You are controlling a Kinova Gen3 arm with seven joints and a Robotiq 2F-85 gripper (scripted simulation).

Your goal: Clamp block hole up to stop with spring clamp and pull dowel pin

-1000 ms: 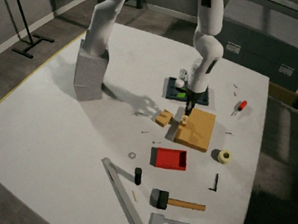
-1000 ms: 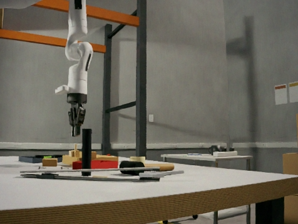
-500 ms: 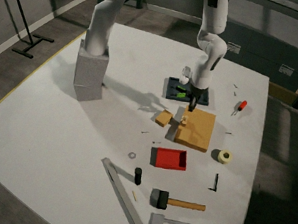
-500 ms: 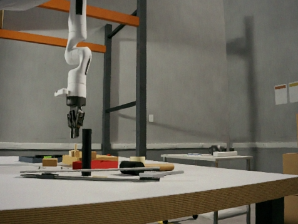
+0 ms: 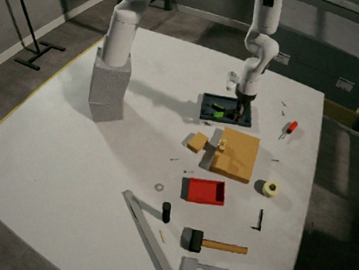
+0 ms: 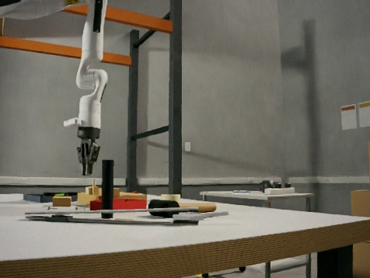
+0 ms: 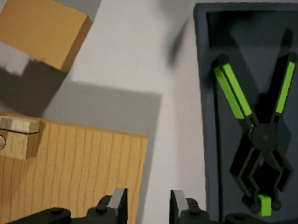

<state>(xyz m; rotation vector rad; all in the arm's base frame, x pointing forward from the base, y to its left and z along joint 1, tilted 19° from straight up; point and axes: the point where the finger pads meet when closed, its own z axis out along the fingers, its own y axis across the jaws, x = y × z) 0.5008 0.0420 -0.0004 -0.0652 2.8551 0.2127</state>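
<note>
My gripper is now 50 mm past the dark blue tray, 120 mm to the right of it and 100 mm above it. Round my hand: pale wooden block 20 mm behind, 110 mm to the right, 60 mm below; then wooden bench board 30 mm ahead, 110 mm to the right, 80 mm below; then dowel pin 20 mm behind, 110 mm to the right, 50 mm below.
</note>
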